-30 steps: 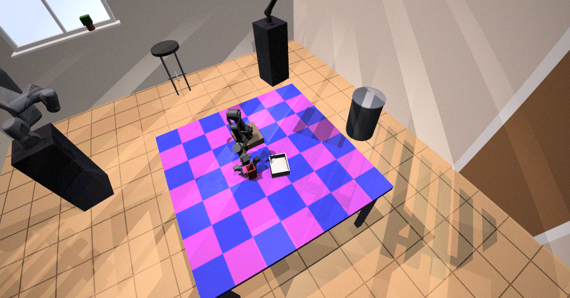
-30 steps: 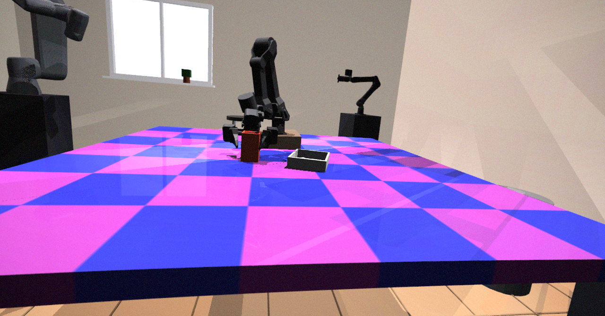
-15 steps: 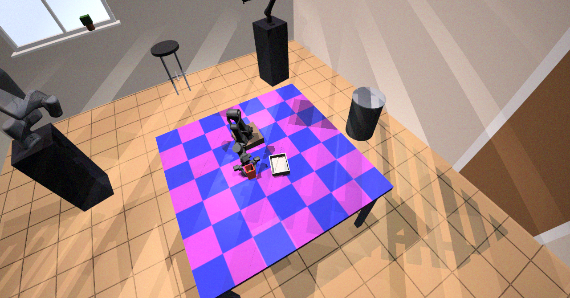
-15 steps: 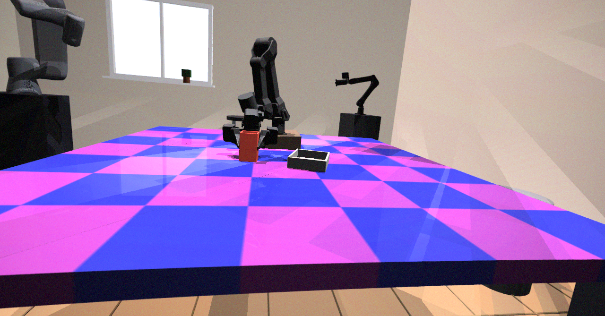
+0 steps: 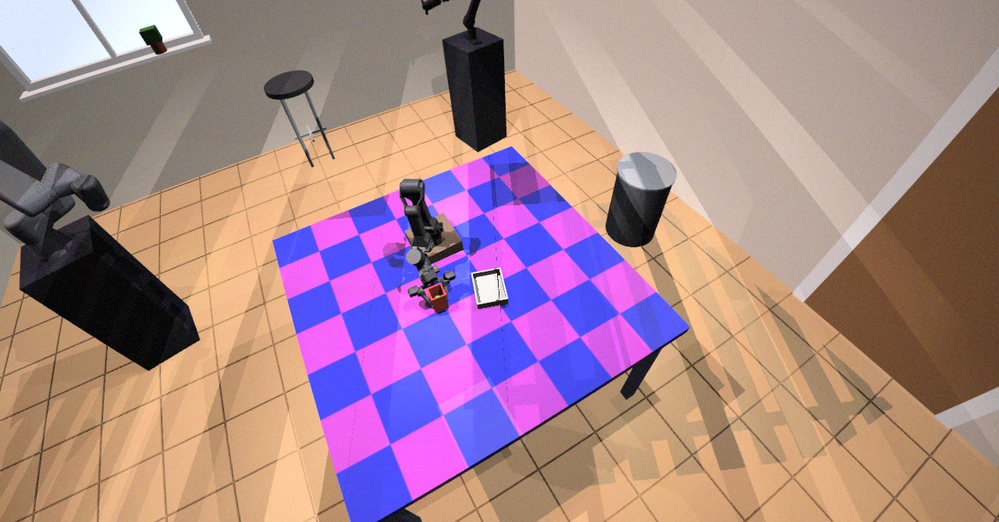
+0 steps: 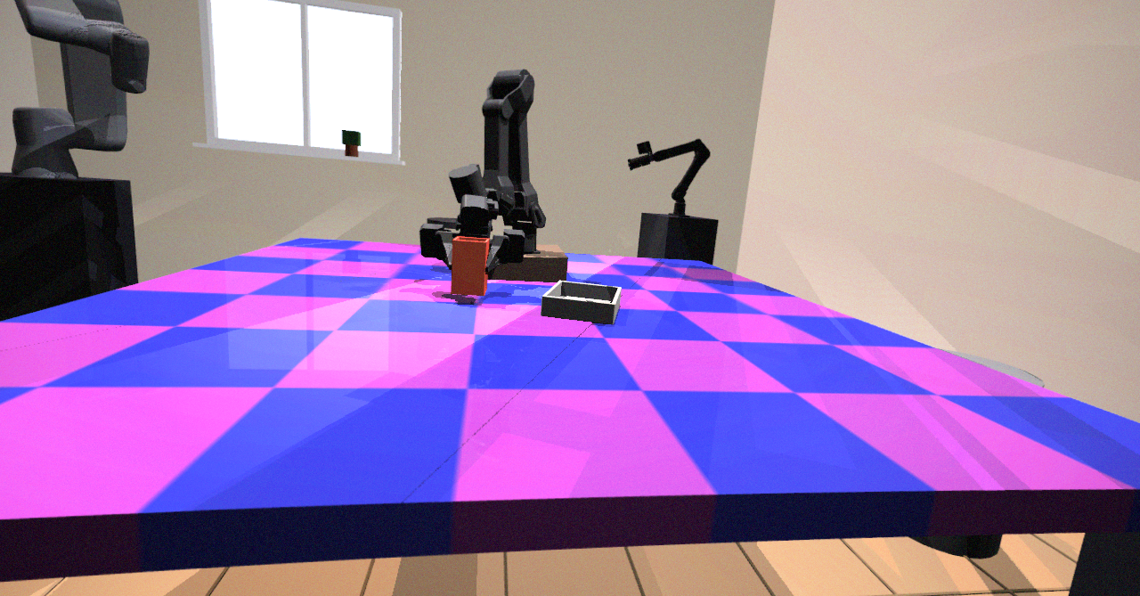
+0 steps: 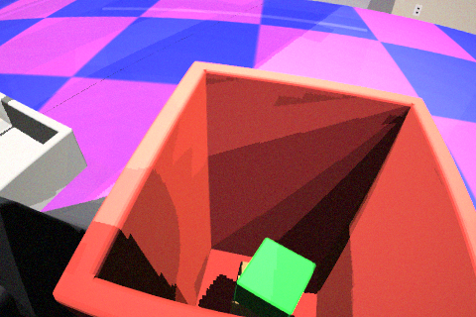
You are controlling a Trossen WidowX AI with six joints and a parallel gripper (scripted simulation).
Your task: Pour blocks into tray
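My gripper tip is now 20 cm to the right of the white shallow tray, 6 cm above it and 4 cm short of it. Also, from my gripper tip: green block (3 cm behind, 1 cm to the left); then red square cup (3 cm behind, 2 cm below, 1 cm to the left).
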